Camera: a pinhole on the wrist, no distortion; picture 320 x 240 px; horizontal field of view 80.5 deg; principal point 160.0 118.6 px. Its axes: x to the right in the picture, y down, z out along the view. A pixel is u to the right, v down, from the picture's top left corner.
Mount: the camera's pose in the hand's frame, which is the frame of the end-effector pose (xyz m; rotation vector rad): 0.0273 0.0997 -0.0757 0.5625 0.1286 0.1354
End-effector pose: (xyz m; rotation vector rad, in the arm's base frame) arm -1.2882 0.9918 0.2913 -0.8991 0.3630 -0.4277
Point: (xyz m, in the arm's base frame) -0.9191 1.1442 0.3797
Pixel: 241.5 213.0
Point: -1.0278 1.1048 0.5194
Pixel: 180.1 146.6
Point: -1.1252 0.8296 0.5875
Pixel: 193.1 12.4
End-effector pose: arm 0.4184 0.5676 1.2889 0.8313 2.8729 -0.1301
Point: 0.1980 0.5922 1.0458
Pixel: 237.4 107.5
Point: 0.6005 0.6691 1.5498
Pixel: behind the camera
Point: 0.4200 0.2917 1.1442
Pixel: 43.4 53.9
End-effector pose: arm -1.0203 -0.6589 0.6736 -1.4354 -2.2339 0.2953
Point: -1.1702 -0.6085 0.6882
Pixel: 182.1 36.6
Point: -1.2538 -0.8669 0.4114
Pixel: 42.2 124.2
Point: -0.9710 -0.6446 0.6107
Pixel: 40.8 194.6
